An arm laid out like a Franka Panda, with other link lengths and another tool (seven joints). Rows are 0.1 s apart.
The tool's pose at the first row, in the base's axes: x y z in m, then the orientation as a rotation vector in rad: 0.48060, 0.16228, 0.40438, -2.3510, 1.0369, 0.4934
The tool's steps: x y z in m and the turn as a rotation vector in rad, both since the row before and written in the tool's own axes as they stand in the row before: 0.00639, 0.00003, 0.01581, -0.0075, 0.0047, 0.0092; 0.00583, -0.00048, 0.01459, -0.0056, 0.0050, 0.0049; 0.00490, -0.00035, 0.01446, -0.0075, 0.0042, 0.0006; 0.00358, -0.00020, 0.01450, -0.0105, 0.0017, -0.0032; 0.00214, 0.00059, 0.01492, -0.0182, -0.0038, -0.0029; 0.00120, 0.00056, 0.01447, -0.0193, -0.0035, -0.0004; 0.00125, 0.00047, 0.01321, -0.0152, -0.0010, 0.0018; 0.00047, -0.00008, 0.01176, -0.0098, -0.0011, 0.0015; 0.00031, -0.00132, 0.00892, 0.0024, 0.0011, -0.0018; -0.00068, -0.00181, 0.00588, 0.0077, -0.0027, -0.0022
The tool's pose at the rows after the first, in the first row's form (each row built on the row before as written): 0.48282, 0.16795, 0.38845, -2.3560, 1.0502, 0.4963; 0.48513, 0.17336, 0.37387, -2.3613, 1.0584, 0.4960; 0.48674, 0.17904, 0.35979, -2.3696, 1.0609, 0.4963; 0.48735, 0.18532, 0.34625, -2.3809, 1.0576, 0.5000; 0.48630, 0.19212, 0.33283, -2.3960, 1.0521, 0.5150; 0.48450, 0.19911, 0.32022, -2.4112, 1.0497, 0.5313; 0.48277, 0.20530, 0.30860, -2.4231, 1.0512, 0.5429; 0.48105, 0.21138, 0.29867, -2.4304, 1.0524, 0.5511; 0.48059, 0.21675, 0.29143, -2.4296, 1.0506, 0.5477; 0.48045, 0.22139, 0.28733, -2.4224, 1.0469, 0.5451
